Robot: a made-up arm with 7 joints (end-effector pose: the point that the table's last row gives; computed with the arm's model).
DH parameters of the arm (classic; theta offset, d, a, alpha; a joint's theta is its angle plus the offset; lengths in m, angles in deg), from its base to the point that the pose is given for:
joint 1: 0 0.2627 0 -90
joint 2: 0 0 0 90
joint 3: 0 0.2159 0.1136 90
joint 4: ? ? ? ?
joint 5: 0 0.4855 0 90
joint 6: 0 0 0.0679 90
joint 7: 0 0 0 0
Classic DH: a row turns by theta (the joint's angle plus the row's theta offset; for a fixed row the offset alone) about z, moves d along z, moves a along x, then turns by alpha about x.
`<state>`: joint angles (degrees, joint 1 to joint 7).
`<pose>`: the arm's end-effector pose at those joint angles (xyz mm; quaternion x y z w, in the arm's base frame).
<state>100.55 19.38 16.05 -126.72 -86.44 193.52 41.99</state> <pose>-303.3 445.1 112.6 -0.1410 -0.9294 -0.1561 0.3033</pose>
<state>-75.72 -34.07 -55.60 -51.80 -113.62 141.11 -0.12</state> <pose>-375.8 -8.9 939.6 0.0824 -0.5222 -0.4660 0.7094</pose>
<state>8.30 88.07 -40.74 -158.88 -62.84 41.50 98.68</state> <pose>-197.6 -314.3 -4.2 -0.1180 0.2736 -0.3847 0.8736</pose>
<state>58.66 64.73 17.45 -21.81 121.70 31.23 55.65</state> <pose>300.9 689.6 439.1 -0.2813 -0.5126 0.7722 0.2486</pose>
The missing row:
joint 4: 0 0 -0.1043 -90
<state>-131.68 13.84 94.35 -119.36 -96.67 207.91 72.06</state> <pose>464.4 -306.4 363.0 -0.8189 0.0249 -0.5733 0.0134</pose>
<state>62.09 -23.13 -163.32 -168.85 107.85 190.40 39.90</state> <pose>-64.6 -168.0 -66.1 -0.5581 -0.8200 -0.1023 0.0750</pose>
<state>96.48 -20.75 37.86 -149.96 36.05 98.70 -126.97</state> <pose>-341.9 400.5 207.7 0.4688 -0.8234 0.2745 0.1641</pose>
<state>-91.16 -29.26 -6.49 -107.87 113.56 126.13 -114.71</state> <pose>-120.6 -496.2 695.8 0.5021 -0.1096 0.7408 0.4326</pose>
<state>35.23 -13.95 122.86 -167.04 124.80 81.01 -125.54</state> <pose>-260.1 165.4 -73.3 -0.0473 -0.6916 0.4595 0.5553</pose>
